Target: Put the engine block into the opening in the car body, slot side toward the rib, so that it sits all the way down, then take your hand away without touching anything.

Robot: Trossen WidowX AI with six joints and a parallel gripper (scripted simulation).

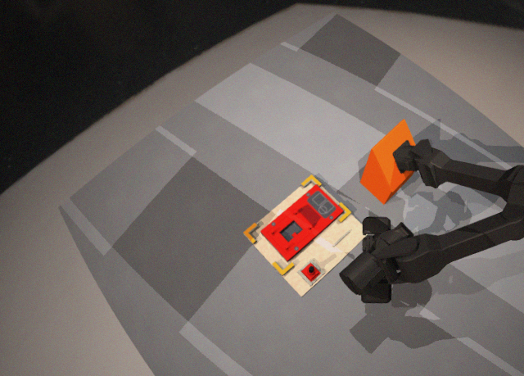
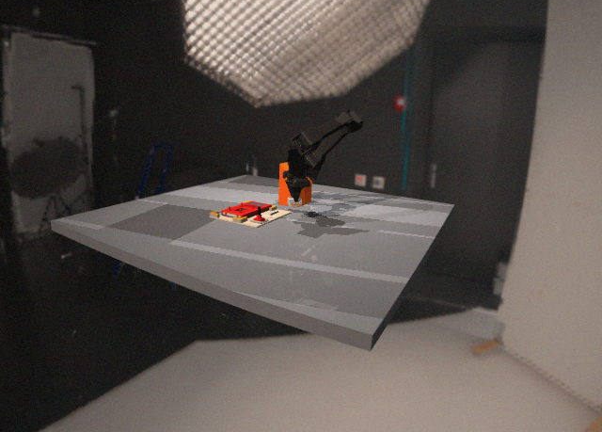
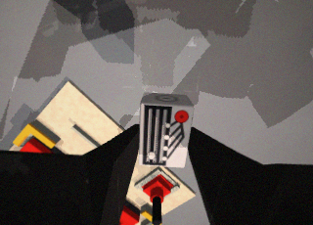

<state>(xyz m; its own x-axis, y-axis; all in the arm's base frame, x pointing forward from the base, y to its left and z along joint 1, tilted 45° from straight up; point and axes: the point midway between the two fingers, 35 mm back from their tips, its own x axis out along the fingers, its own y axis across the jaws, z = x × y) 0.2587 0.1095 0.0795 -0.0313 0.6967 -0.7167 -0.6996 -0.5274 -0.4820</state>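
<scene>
My gripper tip is now 190 mm to the left of the beige board, 70 mm above it and 40 mm short of it. The rest, counted from my gripper tip: engine block (10 mm below).
</scene>
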